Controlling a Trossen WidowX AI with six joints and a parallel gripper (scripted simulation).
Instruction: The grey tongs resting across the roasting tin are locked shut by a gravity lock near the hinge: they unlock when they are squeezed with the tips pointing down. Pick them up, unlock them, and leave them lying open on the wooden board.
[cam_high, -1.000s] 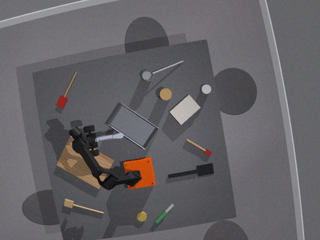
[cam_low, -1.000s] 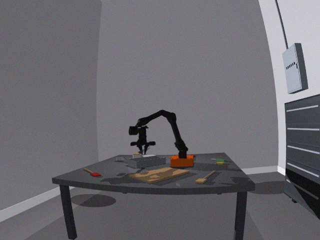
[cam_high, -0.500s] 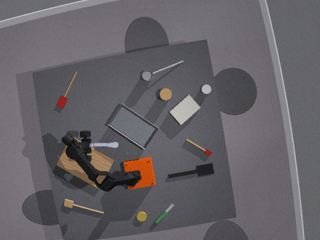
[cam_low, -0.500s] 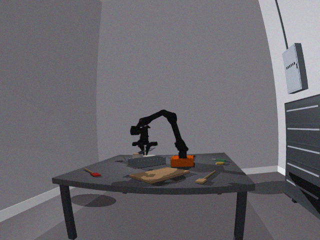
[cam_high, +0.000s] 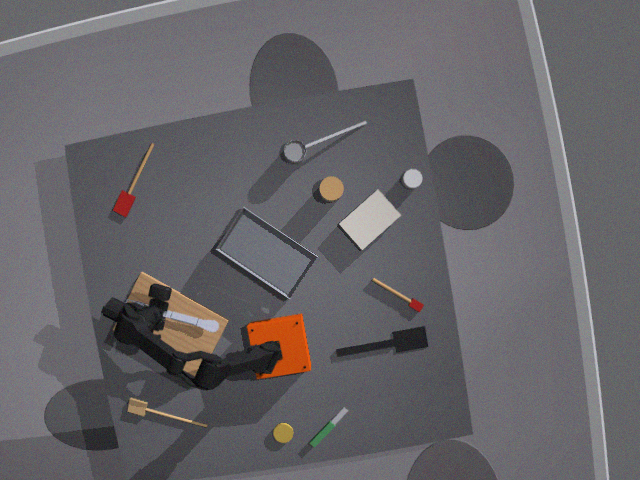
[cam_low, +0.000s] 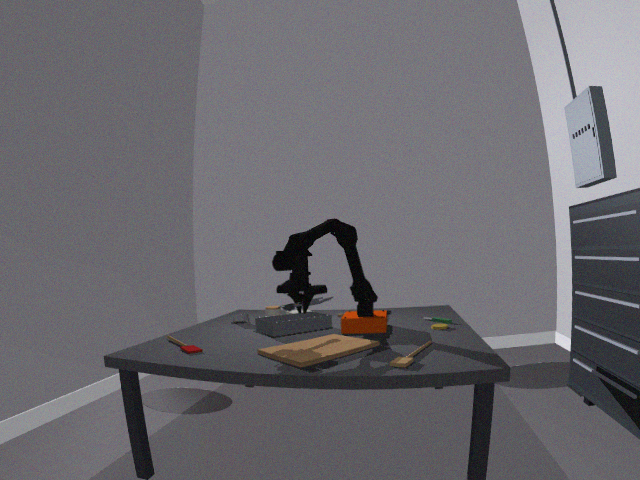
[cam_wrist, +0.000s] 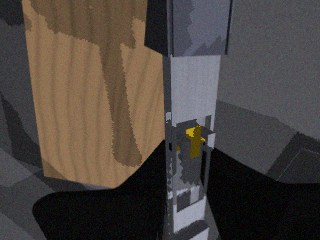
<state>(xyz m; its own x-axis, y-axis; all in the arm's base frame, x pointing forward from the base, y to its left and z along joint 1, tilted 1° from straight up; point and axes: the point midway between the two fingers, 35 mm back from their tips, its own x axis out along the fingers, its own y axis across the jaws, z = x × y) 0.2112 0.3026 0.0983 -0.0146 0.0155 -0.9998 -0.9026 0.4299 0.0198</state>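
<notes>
Right now the wooden board is 12 cm below my gripper tip, 7 cm behind it and 5 cm to the left of it. The rest, counted from my gripper tip: roasting tin: 35 cm to the right, 12 cm ahead, 10 cm below; red spatula: 45 cm ahead, 12 cm below, 8 cm to the left; yellow lock piece: 3 cm above, 2 cm to the left, 1 cm ahead.
</notes>
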